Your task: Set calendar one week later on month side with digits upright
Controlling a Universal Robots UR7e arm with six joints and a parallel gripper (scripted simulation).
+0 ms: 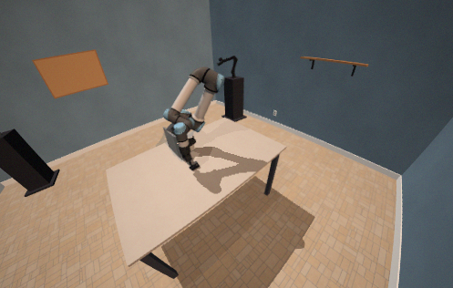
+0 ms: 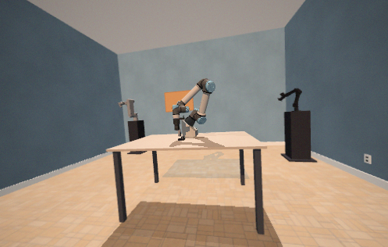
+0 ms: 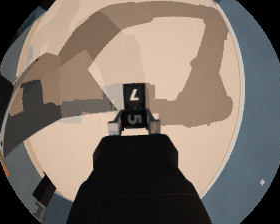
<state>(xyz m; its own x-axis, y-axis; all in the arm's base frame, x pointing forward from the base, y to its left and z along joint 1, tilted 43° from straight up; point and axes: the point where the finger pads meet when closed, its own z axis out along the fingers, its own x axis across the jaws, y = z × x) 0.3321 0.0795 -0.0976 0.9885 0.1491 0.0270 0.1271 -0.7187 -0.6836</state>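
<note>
The dark calendar cube lies 1 cm below my hand. Round my hand: calendar tray 6 cm below, 2 cm to the left.
</note>
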